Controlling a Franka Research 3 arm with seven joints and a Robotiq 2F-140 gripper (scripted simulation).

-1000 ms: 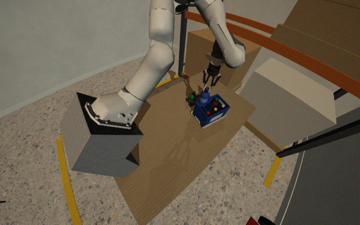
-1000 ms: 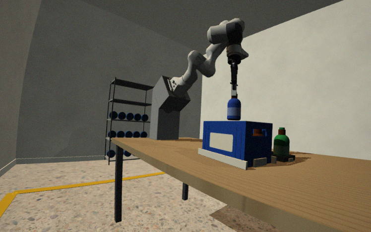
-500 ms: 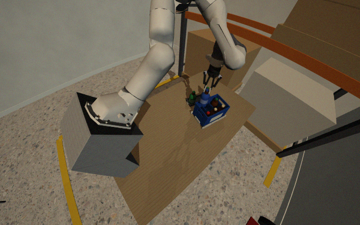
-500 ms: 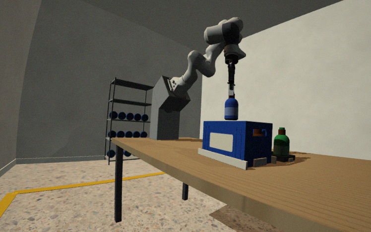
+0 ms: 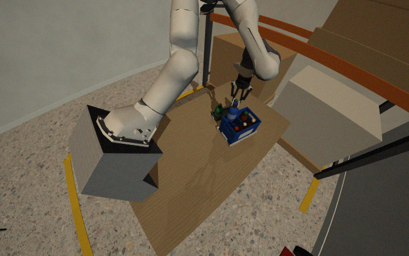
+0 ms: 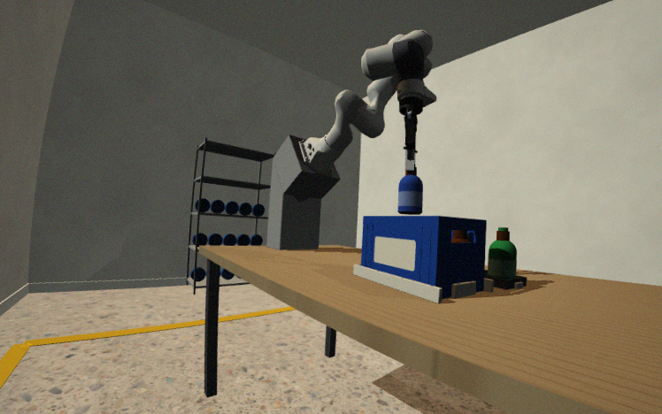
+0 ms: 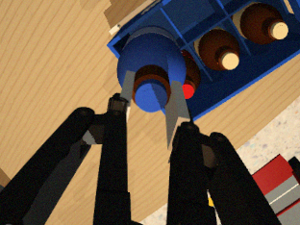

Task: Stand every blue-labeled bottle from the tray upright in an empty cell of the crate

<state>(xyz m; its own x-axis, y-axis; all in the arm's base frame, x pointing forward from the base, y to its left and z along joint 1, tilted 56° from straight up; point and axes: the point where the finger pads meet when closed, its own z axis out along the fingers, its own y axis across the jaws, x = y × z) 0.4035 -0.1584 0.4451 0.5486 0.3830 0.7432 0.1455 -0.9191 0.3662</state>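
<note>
Right now my hand is 9 cm above the blue-labeled bottle. The rest, counted from my hand: dark tray 34 cm below, 18 cm ahead, 11 cm to the left; crate 27 cm below, 8 cm to the right, 6 cm ahead.
</note>
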